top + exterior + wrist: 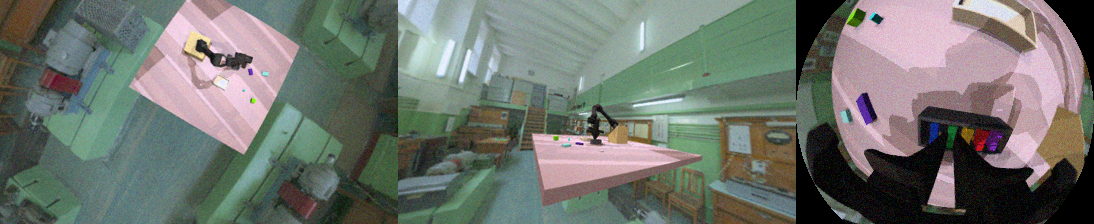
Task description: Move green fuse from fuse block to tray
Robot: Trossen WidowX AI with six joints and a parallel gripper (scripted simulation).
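Right now my gripper tip is 21 cm to the left of the cream tray, 3 cm above it and 2 cm past it. The rest, counted from my gripper tip: purple block: 17 cm ahead, 3 cm to the left, 3 cm below; green fuse: 1 cm below; green cube: 33 cm ahead, 20 cm to the right, 2 cm below.
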